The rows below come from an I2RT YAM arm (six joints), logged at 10 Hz.
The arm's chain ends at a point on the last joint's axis. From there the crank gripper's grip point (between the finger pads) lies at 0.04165 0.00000 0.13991 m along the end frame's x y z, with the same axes.
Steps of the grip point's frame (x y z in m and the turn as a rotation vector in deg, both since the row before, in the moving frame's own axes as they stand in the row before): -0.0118 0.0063 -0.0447 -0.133 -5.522 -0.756; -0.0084 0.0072 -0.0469 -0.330 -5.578 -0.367; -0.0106 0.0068 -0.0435 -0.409 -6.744 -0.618; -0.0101 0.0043 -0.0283 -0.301 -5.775 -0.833; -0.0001 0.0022 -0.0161 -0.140 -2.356 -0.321; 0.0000 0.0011 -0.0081 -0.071 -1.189 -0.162
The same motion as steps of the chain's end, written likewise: 0.0019 0.0064 -0.0481 -0.133 -5.522 -0.756; 0.0054 0.0066 -0.0503 -0.330 -5.578 -0.367; 0.0061 0.0061 -0.0474 -0.409 -6.744 -0.618; 0.0042 0.0041 -0.0318 -0.301 -5.775 -0.833; 0.0057 0.0021 -0.0177 -0.140 -2.356 -0.321; 0.0029 0.0010 -0.0089 -0.071 -1.189 -0.162
